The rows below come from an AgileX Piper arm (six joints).
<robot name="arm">
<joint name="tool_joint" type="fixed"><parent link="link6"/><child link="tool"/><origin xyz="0 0 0" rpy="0 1.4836 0"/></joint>
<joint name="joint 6" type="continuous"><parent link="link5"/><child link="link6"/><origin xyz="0.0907 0 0.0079"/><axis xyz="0.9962 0 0.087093"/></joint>
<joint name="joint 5" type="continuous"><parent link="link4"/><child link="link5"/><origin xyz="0 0 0"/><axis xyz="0 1 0"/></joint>
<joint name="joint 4" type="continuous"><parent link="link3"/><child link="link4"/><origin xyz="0.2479 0 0.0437"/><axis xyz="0.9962 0 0.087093"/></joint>
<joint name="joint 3" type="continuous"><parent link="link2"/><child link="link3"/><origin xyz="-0.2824 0 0.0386"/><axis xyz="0 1 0"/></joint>
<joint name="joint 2" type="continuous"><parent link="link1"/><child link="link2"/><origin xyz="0 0 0"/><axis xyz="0 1 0"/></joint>
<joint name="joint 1" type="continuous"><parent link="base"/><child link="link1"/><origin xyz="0 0 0.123"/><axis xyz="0 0 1"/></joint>
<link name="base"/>
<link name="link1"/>
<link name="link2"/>
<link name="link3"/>
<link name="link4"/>
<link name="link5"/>
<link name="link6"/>
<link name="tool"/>
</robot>
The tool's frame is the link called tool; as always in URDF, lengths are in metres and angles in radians. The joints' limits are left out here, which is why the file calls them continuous.
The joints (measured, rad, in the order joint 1, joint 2, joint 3, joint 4, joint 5, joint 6), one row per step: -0.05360, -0.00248, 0.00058, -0.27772, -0.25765, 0.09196; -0.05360, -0.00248, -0.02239, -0.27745, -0.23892, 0.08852; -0.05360, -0.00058, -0.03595, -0.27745, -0.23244, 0.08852; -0.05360, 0.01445, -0.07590, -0.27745, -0.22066, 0.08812; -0.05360, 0.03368, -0.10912, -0.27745, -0.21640, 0.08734; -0.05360, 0.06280, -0.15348, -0.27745, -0.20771, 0.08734; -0.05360, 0.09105, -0.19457, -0.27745, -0.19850, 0.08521; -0.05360, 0.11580, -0.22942, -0.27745, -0.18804, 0.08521; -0.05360, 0.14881, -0.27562, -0.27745, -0.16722, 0.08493; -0.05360, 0.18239, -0.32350, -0.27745, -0.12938, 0.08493; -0.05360, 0.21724, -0.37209, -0.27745, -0.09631, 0.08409; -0.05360, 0.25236, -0.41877, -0.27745, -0.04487, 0.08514; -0.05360, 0.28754, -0.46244, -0.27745, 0.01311, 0.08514; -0.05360, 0.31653, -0.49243, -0.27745, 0.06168, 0.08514
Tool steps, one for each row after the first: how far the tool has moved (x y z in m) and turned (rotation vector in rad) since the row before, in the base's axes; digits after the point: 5 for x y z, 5 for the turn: -0.00122, -0.00039, 0.00611, -0.00273, -0.00505, -0.00622; -0.00069, -0.00012, 0.00388, -0.00008, -0.00543, -0.00176; -0.00120, -0.00022, 0.01152, -0.00067, -0.01360, -0.00334; -0.00029, -0.00009, 0.00967, -0.00108, -0.00990, -0.00143; 0.00031, -0.00023, 0.01245, 0.00003, -0.00689, -0.00235; 0.00070, -0.00026, 0.01132, -0.00173, -0.00401, -0.00327; 0.00096, -0.00031, 0.00930, 0.00055, -0.00007, -0.00281; 0.00175, -0.00061, 0.01168, 0.00128, 0.00676, -0.00568; 0.00245, -0.00107, 0.01070, 0.00345, 0.02194, -0.01011; 0.00271, -0.00097, 0.01112, 0.00228, 0.01794, -0.00909; 0.00369, -0.00148, 0.00880, 0.00648, 0.03764, -0.01333; 0.00432, -0.00168, 0.00708, 0.00658, 0.04699, -0.01536; 0.00427, -0.00144, 0.00366, 0.00590, 0.04546, -0.01285
